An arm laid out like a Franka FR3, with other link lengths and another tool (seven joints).
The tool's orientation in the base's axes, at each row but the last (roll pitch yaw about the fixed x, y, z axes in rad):
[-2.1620 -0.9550 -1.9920]
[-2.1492 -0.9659 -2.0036]
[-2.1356 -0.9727 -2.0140]
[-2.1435 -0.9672 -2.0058]
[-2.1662 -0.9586 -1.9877]
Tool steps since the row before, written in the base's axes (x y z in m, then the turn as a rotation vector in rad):
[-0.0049 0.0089 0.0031 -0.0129 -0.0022 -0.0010]
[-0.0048 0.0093 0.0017 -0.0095 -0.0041 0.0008]
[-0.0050 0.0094 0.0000 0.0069 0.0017 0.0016]
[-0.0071 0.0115 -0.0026 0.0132 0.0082 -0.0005]
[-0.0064 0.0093 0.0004 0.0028 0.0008 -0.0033]
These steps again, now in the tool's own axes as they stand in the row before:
[-0.0010 -0.0011 -0.0105 0.0034 0.0115 -0.0054]
[-0.0023 -0.0007 -0.0103 0.0050 0.0087 -0.0026]
[-0.0036 0.0001 -0.0100 -0.0012 -0.0068 0.0022]
[-0.0064 0.0022 -0.0120 -0.0078 -0.0134 0.0015]
[-0.0031 0.0012 -0.0108 -0.0038 -0.0009 0.0021]

